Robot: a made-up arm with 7 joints. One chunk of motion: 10 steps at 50 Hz.
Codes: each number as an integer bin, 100 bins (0 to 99) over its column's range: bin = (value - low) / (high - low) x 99, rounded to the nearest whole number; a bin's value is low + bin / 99 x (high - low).
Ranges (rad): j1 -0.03..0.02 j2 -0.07..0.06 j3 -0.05..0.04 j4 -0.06..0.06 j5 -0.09..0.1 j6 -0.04..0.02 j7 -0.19..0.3
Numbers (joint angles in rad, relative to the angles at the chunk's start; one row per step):
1: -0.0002 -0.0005 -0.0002 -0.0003 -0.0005 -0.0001 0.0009
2: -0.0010 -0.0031 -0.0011 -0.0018 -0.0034 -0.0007 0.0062
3: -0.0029 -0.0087 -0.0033 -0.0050 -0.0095 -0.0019 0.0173
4: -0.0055 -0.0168 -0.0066 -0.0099 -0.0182 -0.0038 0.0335
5: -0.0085 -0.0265 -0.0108 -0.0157 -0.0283 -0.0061 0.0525
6: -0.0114 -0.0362 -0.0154 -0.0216 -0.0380 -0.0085 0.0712
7: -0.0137 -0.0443 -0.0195 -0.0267 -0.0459 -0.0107 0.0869
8: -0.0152 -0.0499 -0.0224 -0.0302 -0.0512 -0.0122 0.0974
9: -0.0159 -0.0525 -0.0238 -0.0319 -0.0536 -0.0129 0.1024
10: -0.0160 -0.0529 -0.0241 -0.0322 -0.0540 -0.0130 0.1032
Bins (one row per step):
1: 59 53 55 49 47 66 39
2: 57 51 54 48 45 65 40
3: 54 47 51 45 42 63 42
4: 49 41 48 41 37 60 45
5: 43 33 43 37 32 56 49
6: 37 26 38 32 27 52 53
7: 32 20 34 27 23 48 56
8: 29 15 30 25 20 46 58
9: 28 13 29 23 19 45 59
10: 28 13 28 23 19 45 59

